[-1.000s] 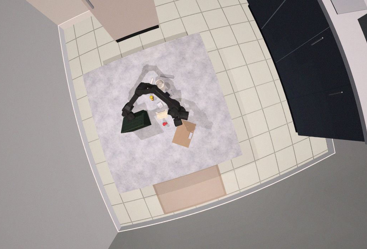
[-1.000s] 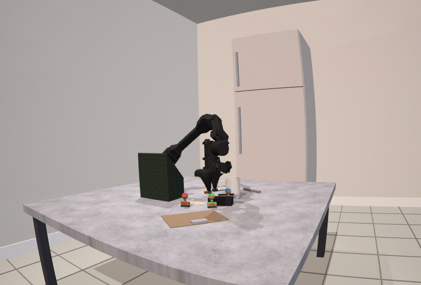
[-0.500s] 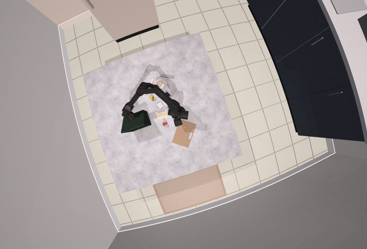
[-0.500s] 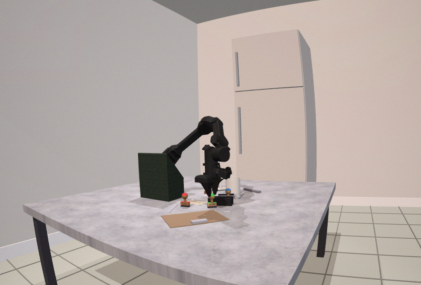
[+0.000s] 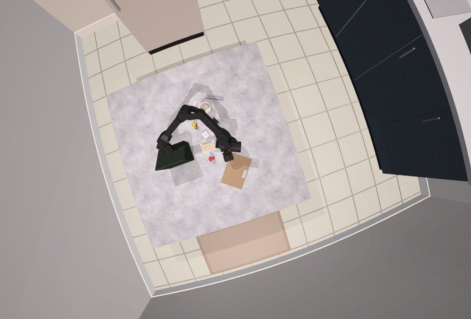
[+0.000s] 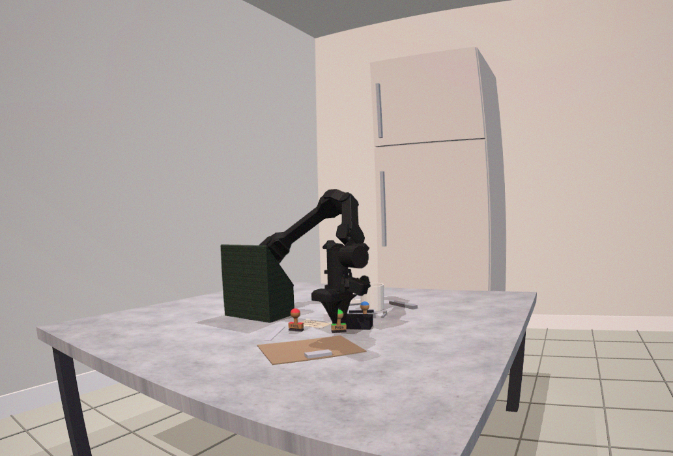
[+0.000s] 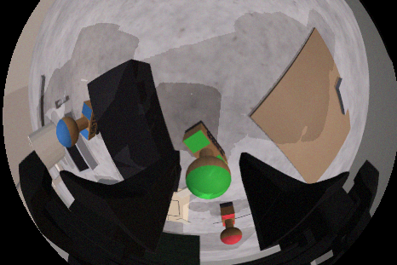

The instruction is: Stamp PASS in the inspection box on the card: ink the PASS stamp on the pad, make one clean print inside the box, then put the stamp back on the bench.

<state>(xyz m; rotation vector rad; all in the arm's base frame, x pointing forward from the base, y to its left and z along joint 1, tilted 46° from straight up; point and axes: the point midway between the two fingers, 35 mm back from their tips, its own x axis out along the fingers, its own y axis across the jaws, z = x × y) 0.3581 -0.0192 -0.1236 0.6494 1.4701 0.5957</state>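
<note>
My gripper tip is now 130 mm to the right of the blue-knobbed stamp, 20 mm short of it and 10 mm above it. The rest, counted from my gripper tip: green-knobbed PASS stamp (10 mm below); then red-knobbed stamp (120 mm behind, 30 mm to the right, 10 mm below); then cream card (120 mm behind, 60 mm to the left, 30 mm below).
</note>
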